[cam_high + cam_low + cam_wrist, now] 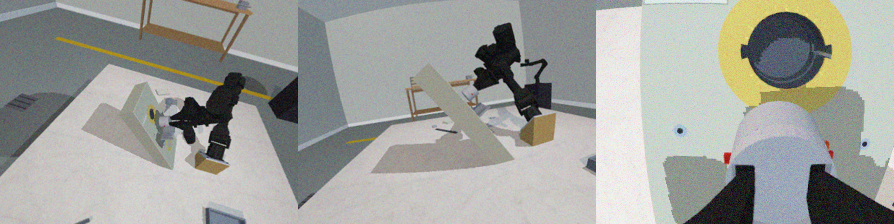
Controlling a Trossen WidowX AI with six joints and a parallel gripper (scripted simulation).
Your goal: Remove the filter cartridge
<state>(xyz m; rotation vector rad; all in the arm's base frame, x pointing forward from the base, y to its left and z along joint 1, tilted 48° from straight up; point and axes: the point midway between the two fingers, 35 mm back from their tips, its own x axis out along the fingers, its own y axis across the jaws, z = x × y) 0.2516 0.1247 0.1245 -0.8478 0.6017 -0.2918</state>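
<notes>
The round filter cartridge is 10 mm below my gripper tip and 10 mm ahead of it. From my gripper tip the other things lie so: grey-green service panel (70 mm below, 40 mm ahead, 10 mm to the right); flat white piece (480 mm to the right, 230 mm below, 30 mm ahead); grey-blue tray (320 mm behind, 290 mm to the left, 230 mm below).
</notes>
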